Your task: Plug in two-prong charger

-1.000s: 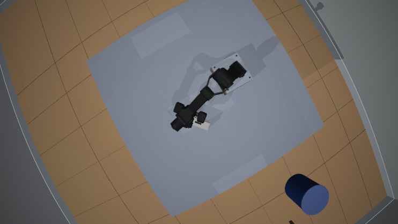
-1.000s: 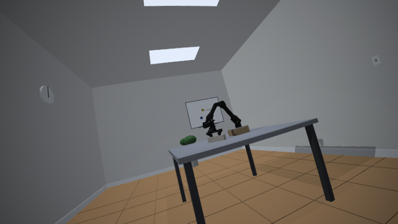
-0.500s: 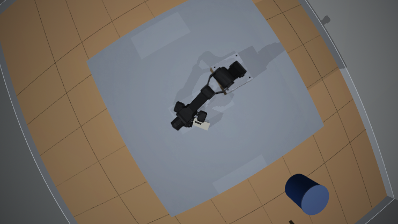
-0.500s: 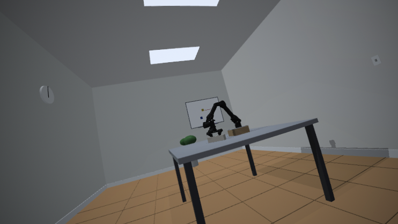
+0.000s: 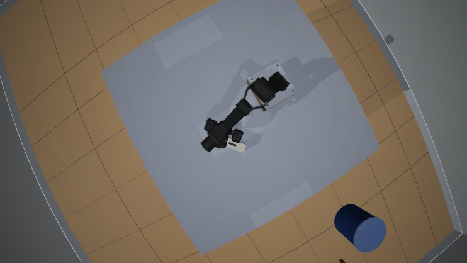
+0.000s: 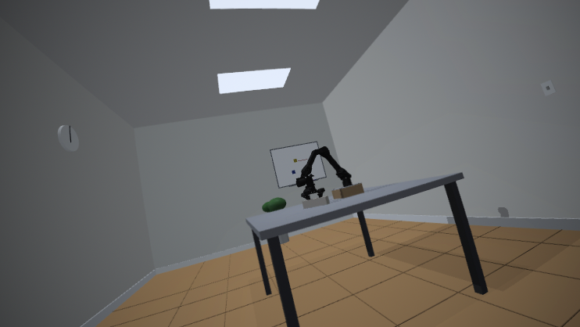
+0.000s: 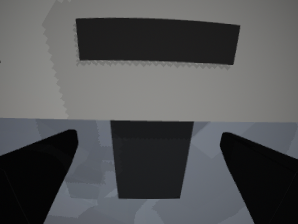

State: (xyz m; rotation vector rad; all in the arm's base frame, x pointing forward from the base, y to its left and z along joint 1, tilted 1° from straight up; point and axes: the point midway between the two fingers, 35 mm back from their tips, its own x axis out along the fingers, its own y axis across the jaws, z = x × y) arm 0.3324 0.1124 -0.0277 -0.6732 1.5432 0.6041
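My gripper tip is 2 cm short of the black two-prong charger, 2 cm to the right of it and 1 cm below it.
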